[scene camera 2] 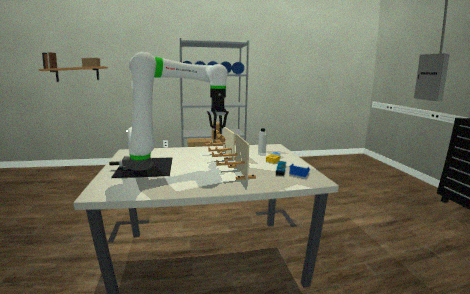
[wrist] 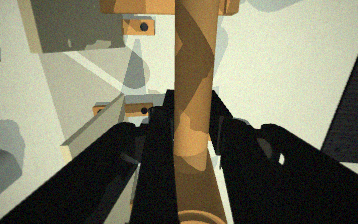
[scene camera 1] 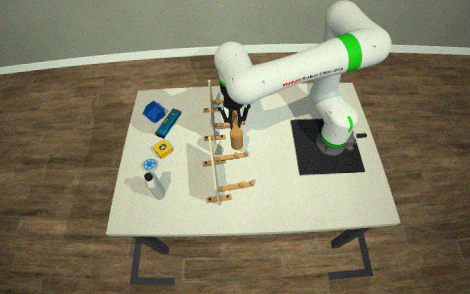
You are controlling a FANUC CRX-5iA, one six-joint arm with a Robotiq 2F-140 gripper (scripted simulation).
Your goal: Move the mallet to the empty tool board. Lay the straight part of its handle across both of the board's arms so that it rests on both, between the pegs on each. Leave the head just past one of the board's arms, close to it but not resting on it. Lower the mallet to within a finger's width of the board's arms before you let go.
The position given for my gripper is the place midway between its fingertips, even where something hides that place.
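Note:
My gripper [wrist: 189, 103] is visible to me, and so is a panel [scene camera 2: 241, 154].

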